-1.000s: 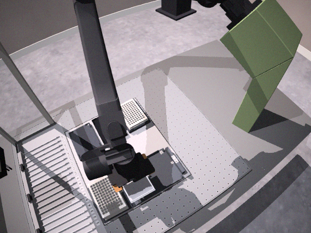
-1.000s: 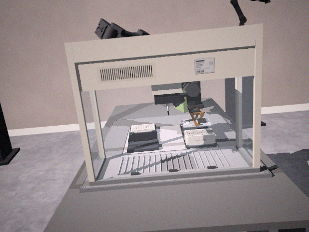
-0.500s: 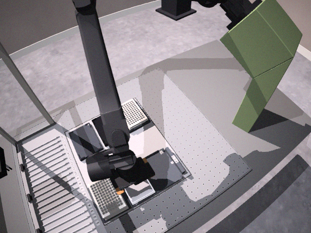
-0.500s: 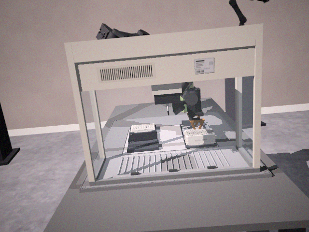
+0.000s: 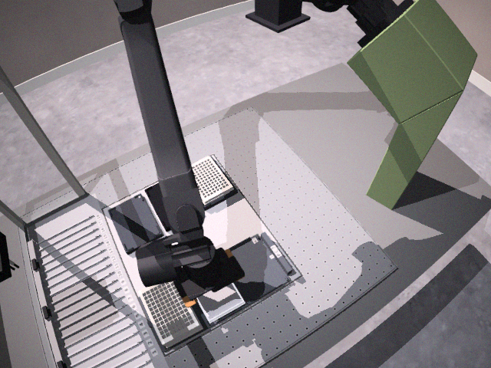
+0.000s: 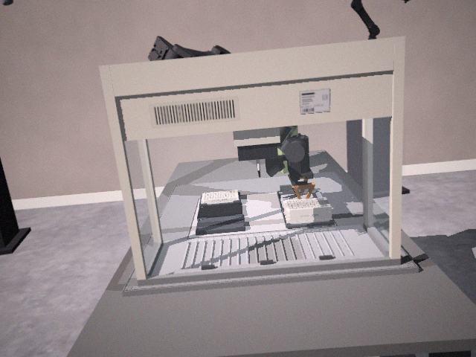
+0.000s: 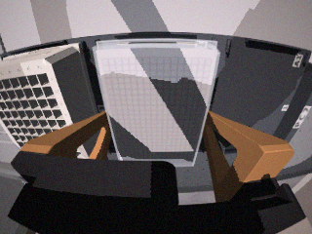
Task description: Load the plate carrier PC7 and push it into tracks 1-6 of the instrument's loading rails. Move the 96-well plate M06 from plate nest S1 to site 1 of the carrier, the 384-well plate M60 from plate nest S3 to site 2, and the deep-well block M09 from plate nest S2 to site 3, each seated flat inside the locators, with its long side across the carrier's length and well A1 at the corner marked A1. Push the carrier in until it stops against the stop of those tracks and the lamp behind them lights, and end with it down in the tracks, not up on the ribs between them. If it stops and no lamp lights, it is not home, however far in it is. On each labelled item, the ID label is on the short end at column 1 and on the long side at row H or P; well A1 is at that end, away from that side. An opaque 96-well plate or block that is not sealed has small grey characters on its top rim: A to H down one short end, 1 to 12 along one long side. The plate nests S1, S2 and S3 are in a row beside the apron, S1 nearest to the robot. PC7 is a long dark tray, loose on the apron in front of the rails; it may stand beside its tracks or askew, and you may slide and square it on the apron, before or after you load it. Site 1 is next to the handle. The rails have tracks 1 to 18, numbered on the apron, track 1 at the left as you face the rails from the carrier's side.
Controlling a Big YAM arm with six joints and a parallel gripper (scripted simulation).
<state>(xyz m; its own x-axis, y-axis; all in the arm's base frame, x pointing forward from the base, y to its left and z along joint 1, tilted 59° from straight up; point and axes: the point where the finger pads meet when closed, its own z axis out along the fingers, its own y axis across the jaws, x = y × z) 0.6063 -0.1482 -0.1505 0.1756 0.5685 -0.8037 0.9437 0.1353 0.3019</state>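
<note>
My gripper is now 20 mm above the dark carrier PC7. Also, from my hand: nest S2: 60 mm behind, 250 mm to the right, 30 mm below; then dark nest S1: 170 mm behind, 240 mm to the right, 30 mm below; then dark nest S3: 50 mm ahead, 270 mm to the right, 30 mm below.
</note>
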